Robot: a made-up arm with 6 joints.
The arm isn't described. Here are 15 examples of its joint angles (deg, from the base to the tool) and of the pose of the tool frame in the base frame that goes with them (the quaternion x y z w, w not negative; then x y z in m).
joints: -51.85 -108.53 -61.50 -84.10 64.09 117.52
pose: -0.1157 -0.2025 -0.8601 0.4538 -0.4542 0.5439 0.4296
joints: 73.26 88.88 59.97 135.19 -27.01 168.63
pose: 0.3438 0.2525 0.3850 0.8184 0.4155 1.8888 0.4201
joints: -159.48 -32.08 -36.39 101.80 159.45 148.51
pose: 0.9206 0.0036 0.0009 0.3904 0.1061 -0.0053 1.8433
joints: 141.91 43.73 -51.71 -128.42 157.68 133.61
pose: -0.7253 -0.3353 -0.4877 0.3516 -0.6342 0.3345 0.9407
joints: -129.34 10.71 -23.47 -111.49 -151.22 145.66
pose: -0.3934 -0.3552 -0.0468 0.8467 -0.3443 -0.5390 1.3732
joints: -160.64 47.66 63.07 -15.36 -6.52 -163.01
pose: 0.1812 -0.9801 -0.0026 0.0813 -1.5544 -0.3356 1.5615
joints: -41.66 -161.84 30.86 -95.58 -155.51 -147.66
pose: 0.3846 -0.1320 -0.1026 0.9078 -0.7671 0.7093 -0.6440
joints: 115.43 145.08 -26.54 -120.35 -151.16 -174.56
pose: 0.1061 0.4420 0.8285 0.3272 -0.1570 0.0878 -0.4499
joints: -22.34 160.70 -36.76 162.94 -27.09 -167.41
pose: 0.1289 0.9883 -0.0426 0.0694 -0.0614 0.2382 -0.5822
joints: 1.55 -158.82 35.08 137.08 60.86 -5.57
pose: 0.3766 0.3370 0.8412 0.1925 -1.0328 0.1230 -0.9687
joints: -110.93 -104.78 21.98 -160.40 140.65 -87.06
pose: -0.2150 0.6146 -0.6243 0.4316 0.7504 1.4189 0.7359
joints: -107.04 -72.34 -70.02 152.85 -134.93 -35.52
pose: 0.2409 -0.2057 0.7106 0.6282 0.3740 0.5949 1.0791
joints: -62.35 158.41 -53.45 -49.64 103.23 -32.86
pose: 0.1523 0.6813 -0.6297 0.3408 -0.0875 -0.1205 -0.2364
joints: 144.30 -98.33 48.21 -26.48 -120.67 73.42
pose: 0.0480 -0.7443 0.6349 0.2016 1.5443 -0.8826 0.7689
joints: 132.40 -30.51 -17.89 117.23 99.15 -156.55
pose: 0.3796 -0.3419 -0.8296 0.2255 0.0209 -0.1627 2.0156
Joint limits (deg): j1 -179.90..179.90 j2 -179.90..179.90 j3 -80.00..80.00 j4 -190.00..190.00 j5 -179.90..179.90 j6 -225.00..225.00
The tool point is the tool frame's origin. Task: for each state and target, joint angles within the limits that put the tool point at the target. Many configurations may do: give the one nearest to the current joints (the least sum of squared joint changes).
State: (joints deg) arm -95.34 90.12 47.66 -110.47 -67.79 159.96
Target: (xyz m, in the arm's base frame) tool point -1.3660 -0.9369 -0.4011
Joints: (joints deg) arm -147.37 110.95 79.82 -104.79 -67.79 159.96
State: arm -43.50 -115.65 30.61 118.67 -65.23 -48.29
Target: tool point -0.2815 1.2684 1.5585
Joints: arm -72.00 -73.35 2.61 127.10 -65.23 -48.29
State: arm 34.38 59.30 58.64 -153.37 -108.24 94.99
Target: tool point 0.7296 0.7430 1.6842
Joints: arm 36.38 18.91 17.76 -143.42 -108.24 94.99
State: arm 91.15 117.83 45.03 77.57 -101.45 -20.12
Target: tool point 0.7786 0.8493 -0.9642
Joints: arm 50.87 133.44 42.14 70.71 -101.45 -20.12
